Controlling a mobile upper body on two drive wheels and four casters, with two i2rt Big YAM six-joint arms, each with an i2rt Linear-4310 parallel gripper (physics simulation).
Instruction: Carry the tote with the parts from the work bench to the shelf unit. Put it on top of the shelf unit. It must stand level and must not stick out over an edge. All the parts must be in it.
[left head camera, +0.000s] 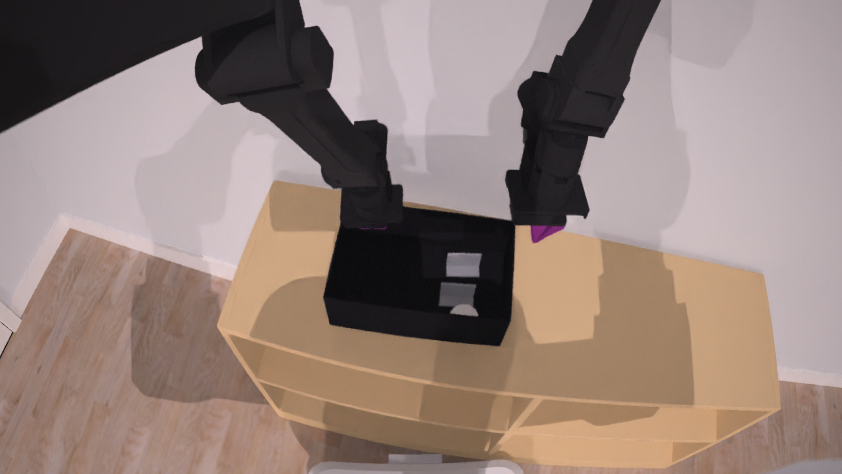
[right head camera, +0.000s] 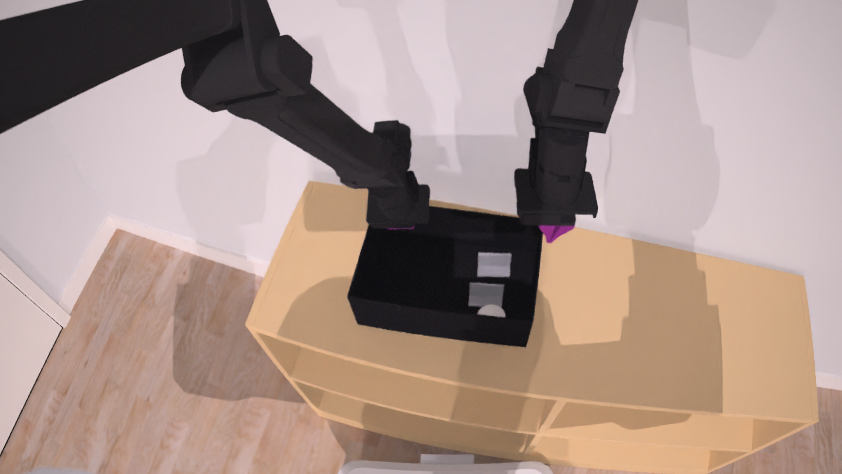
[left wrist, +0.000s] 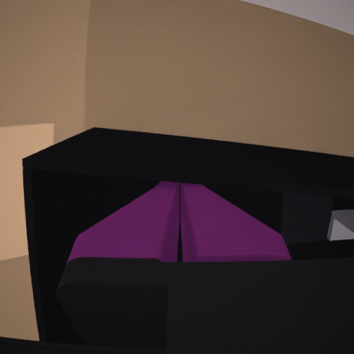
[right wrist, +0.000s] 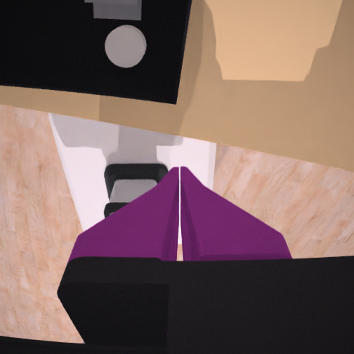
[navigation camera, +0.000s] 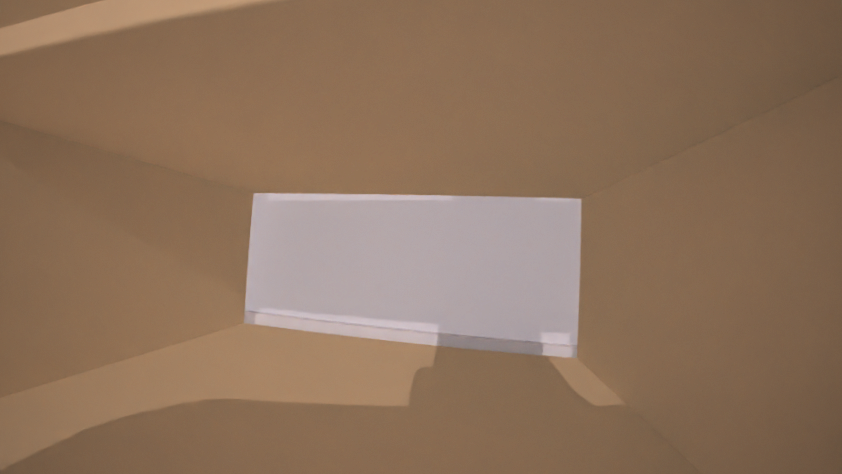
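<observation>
The black tote stands on top of the wooden shelf unit, left of its middle and back from the open-shelf edge. It looks level. Two grey angled parts and a pale round part lie in it. My left gripper is shut and empty, its fingers inside the tote beside a wall; the head views hide its tips. My right gripper is shut and empty, outside the tote near its upper right corner.
A pale wall rises along the shelf unit's upper side in the head views. The white robot base is close to the open-shelf side, over the wooden floor. The navigation camera looks into a shelf compartment.
</observation>
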